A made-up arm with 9 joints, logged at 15 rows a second.
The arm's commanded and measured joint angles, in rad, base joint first. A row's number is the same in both.
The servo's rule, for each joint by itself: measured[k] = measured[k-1] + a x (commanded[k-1-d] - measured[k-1]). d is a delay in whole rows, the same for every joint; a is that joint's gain. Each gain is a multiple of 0.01, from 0.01 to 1. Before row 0 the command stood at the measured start. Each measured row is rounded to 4 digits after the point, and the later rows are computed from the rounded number. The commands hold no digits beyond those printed.
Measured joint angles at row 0:
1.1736, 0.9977, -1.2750, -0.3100, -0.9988, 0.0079, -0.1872, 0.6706, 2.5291
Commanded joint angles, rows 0 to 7:
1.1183, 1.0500, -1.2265, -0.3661, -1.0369, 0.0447, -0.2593, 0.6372, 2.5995
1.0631, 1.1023, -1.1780, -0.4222, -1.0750, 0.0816, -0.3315, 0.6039, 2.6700
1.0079, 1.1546, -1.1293, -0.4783, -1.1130, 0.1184, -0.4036, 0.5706, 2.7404
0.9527, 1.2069, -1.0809, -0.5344, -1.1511, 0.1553, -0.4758, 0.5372, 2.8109
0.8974, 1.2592, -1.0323, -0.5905, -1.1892, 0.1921, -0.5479, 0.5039, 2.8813
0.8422, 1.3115, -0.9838, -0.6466, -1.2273, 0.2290, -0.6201, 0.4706, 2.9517
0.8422, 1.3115, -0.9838, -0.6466, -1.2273, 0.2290, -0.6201, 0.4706, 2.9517
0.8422, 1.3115, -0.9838, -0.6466, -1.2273, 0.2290, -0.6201, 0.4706, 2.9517
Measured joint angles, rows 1 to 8:
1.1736, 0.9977, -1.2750, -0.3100, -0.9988, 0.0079, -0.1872, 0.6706, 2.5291
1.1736, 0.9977, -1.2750, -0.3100, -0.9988, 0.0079, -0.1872, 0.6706, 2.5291
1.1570, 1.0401, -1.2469, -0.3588, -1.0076, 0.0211, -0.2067, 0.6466, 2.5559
1.1288, 1.0905, -1.2069, -0.4140, -1.0231, 0.0429, -0.2404, 0.6159, 2.5993
1.0925, 1.1424, -1.1619, -0.4699, -1.0438, 0.0701, -0.2845, 0.5833, 2.6529
1.0506, 1.1946, -1.1149, -0.5260, -1.0685, 0.1008, -0.3362, 0.5501, 2.7129
1.0046, 1.2469, -1.0670, -0.5821, -1.0963, 0.1337, -0.3934, 0.5168, 2.7769
0.9559, 1.2992, -1.0187, -0.6382, -1.1264, 0.1680, -0.4546, 0.4835, 2.8433
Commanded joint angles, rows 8 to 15:
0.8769, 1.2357, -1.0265, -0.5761, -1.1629, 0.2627, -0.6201, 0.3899, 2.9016
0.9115, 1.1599, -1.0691, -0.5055, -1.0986, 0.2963, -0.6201, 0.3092, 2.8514
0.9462, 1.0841, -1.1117, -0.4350, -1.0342, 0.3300, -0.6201, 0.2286, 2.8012
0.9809, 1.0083, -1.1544, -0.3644, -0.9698, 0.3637, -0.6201, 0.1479, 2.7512
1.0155, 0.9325, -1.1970, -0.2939, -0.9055, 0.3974, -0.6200, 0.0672, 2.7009
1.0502, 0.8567, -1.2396, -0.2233, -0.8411, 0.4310, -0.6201, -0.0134, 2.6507
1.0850, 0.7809, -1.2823, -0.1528, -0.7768, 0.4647, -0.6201, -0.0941, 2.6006
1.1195, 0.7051, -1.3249, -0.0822, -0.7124, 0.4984, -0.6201, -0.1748, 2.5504
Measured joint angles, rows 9 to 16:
0.9218, 1.3092, -0.9985, -0.6455, -1.1496, 0.1900, -0.4993, 0.4742, 2.8845
0.8979, 1.3111, -0.9900, -0.6465, -1.1675, 0.2040, -0.5319, 0.4716, 2.9100
0.8916, 1.2500, -1.0112, -0.5853, -1.1664, 0.2251, -0.5557, 0.4128, 2.9068
0.8976, 1.1770, -1.0448, -0.5159, -1.1508, 0.2507, -0.5731, 0.3382, 2.8857
0.9122, 1.1018, -1.0836, -0.4455, -1.1240, 0.2792, -0.5858, 0.2593, 2.8536
0.9328, 1.0261, -1.1247, -0.3749, -1.0885, 0.3096, -0.5951, 0.1791, 2.8147
0.9576, 0.9503, -1.1666, -0.3044, -1.0464, 0.3412, -0.6018, 0.0985, 2.7715
0.9854, 0.8745, -1.2089, -0.2338, -0.9992, 0.3735, -0.6067, 0.0179, 2.7256

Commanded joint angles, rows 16 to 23:
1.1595, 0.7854, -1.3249, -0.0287, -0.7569, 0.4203, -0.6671, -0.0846, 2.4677
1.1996, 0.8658, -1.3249, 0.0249, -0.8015, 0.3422, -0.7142, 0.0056, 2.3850
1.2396, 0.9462, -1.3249, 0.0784, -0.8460, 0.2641, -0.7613, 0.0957, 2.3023
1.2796, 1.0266, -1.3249, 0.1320, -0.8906, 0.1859, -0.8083, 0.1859, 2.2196
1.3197, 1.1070, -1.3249, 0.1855, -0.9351, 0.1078, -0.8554, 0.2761, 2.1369
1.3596, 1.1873, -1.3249, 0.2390, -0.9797, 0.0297, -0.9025, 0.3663, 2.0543
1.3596, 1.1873, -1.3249, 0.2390, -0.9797, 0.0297, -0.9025, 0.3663, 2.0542
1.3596, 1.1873, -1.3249, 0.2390, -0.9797, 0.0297, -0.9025, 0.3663, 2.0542
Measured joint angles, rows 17 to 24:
1.0153, 0.7987, -1.2515, -0.1633, -0.9480, 0.4063, -0.6103, -0.0627, 2.6781
1.0466, 0.7229, -1.2941, -0.0927, -0.8938, 0.4395, -0.6129, -0.1434, 2.6296
1.0805, 0.7735, -1.3120, -0.0370, -0.8623, 0.4326, -0.6275, -0.1011, 2.5681
1.1162, 0.8483, -1.3195, 0.0169, -0.8483, 0.4001, -0.6509, -0.0243, 2.4985
1.1532, 0.9276, -1.3226, 0.0704, -0.8478, 0.3511, -0.6807, 0.0621, 2.4239
1.1911, 1.0078, -1.3239, 0.1240, -0.8576, 0.2916, -0.7152, 0.1512, 2.3463
1.2297, 1.0882, -1.3245, 0.1775, -0.8754, 0.2254, -0.7531, 0.2411, 2.2667
1.2687, 1.1685, -1.3247, 0.2310, -0.8994, 0.1549, -0.7934, 0.3312, 2.1860

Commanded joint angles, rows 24 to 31:
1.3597, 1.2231, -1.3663, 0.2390, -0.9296, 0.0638, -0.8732, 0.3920, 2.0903
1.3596, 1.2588, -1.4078, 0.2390, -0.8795, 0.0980, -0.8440, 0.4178, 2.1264
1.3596, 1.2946, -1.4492, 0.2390, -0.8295, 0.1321, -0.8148, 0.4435, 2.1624
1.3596, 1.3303, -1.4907, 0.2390, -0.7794, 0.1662, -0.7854, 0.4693, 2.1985
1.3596, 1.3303, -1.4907, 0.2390, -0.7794, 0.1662, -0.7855, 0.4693, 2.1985
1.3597, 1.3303, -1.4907, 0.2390, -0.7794, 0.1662, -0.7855, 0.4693, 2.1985
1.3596, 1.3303, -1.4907, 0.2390, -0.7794, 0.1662, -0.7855, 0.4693, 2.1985
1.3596, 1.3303, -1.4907, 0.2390, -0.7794, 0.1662, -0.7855, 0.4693, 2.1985
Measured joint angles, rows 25 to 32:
1.2960, 1.1837, -1.3248, 0.2380, -0.9179, 0.1098, -0.8229, 0.3565, 2.1359
1.3151, 1.1866, -1.3249, 0.2389, -0.9321, 0.0810, -0.8444, 0.3636, 2.1049
1.3285, 1.2162, -1.3489, 0.2390, -0.9315, 0.0748, -0.8522, 0.3840, 2.0994
1.3378, 1.2507, -1.3831, 0.2390, -0.9195, 0.0832, -0.8500, 0.4083, 2.1097
1.3443, 1.2863, -1.4214, 0.2390, -0.8988, 0.1008, -0.8405, 0.4336, 2.1297
1.3489, 1.3219, -1.4616, 0.2390, -0.8713, 0.1243, -0.8256, 0.4593, 2.1558
1.3521, 1.3287, -1.4785, 0.2390, -0.8502, 0.1394, -0.8148, 0.4665, 2.1720
1.3544, 1.3300, -1.4856, 0.2390, -0.8339, 0.1490, -0.8069, 0.4685, 2.1821

